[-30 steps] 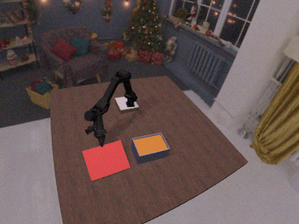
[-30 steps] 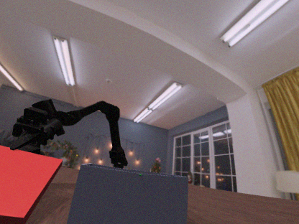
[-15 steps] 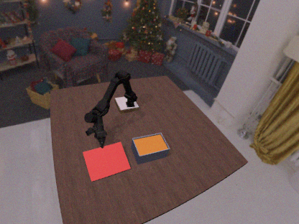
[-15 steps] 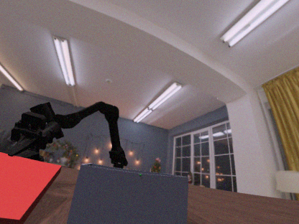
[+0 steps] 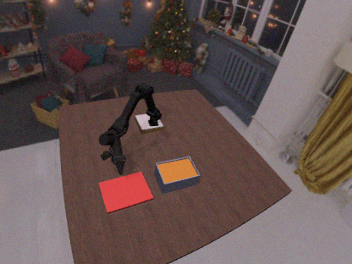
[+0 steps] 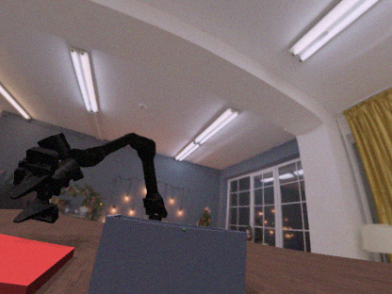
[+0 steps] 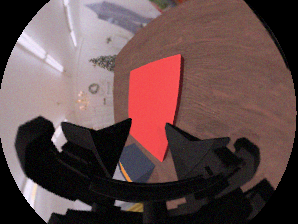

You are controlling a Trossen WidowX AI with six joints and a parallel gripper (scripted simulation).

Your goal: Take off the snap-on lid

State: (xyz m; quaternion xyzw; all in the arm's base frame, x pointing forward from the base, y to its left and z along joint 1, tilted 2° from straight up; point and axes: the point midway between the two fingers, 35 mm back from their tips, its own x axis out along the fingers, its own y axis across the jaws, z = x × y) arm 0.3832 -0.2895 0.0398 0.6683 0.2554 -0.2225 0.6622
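Now: gripper tip 70 mm short of the red lid, 50 mm above it and 10 mm to the right of it. Round my gripper tip: blue storage box: 300 mm to the left, 50 mm ahead, 20 mm below.
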